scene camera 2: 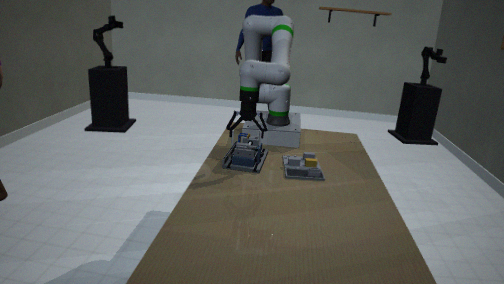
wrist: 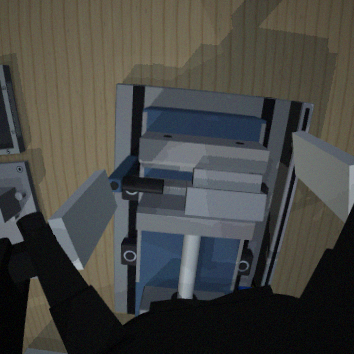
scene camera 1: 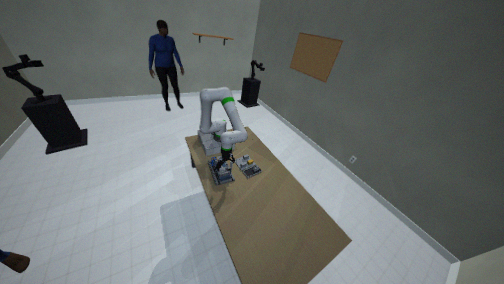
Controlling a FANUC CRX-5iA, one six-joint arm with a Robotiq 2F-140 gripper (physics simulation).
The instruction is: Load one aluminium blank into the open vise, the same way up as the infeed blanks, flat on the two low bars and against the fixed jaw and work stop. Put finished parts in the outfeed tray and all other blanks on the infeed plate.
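A light grey stepped blank lies at the jaws of the vise, right of the black-knobbed work stop. Its far part is by the fixed jaw; its near part overlaps the moving jaw in the wrist view. The low bars are hidden, and I cannot tell whether it lies flat. My gripper is open and empty, fingers wide on either side of the vise. Grey blanks stand on the infeed plate.
The dark outfeed tray adjoins the infeed plate, with a grey block at its right. A yellow block stands beside the grey blanks. The arm's base is behind the vise on the wooden table.
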